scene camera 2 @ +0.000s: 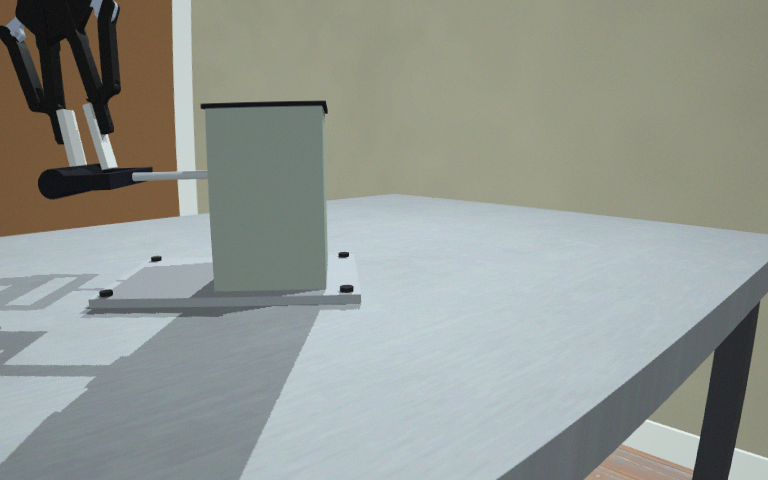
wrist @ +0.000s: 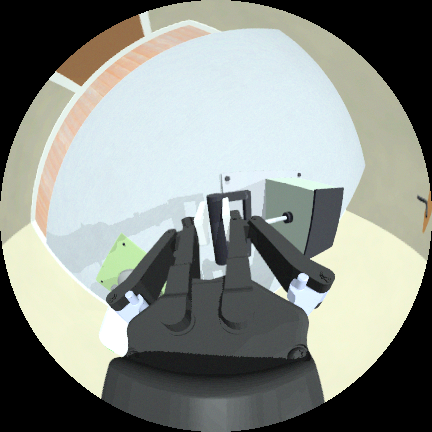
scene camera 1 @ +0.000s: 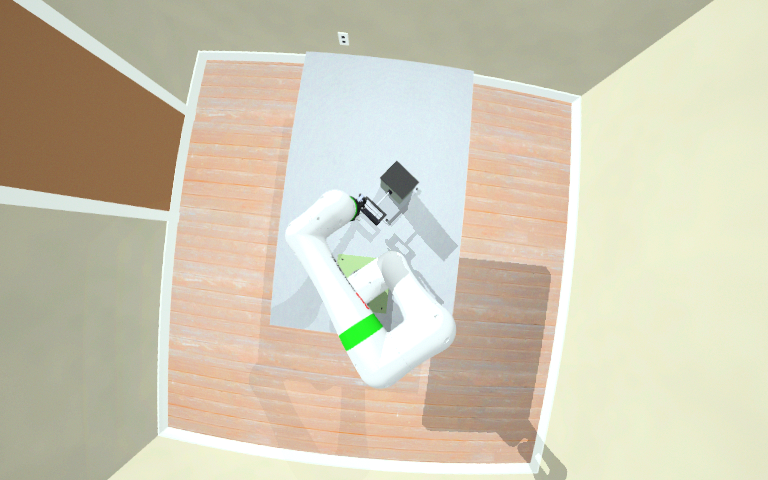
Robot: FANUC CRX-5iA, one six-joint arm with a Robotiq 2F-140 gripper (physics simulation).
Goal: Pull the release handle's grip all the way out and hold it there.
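Observation:
The release handle's dark grip (scene camera 1: 369, 217) (scene camera 2: 62, 182) (wrist: 217, 230) is a round bar on a black rectangular frame. A thin pale rod (scene camera 1: 384, 198) (scene camera 2: 169, 176) (wrist: 276, 220) joins the frame to the side of a grey-green box (scene camera 1: 399, 180) (scene camera 2: 266, 198) (wrist: 289, 205) with a black lid. A length of rod shows between frame and box. My gripper (scene camera 1: 365, 209) (scene camera 2: 96, 165) (wrist: 215, 208) is shut on the grip, with one white finger pad on each side of the bar. In scene camera 2 the pads' lower ends are partly hidden behind the grip.
The box stands on a pale bolted base plate (scene camera 2: 152, 280) (wrist: 243, 181) on the grey table (scene camera 1: 385, 113) (scene camera 2: 509, 339) (wrist: 200, 100). The arm's green mounting plate (scene camera 1: 353, 264) (wrist: 115, 260) is at the table's near end. The white arm (scene camera 1: 334, 271) bends over that end.

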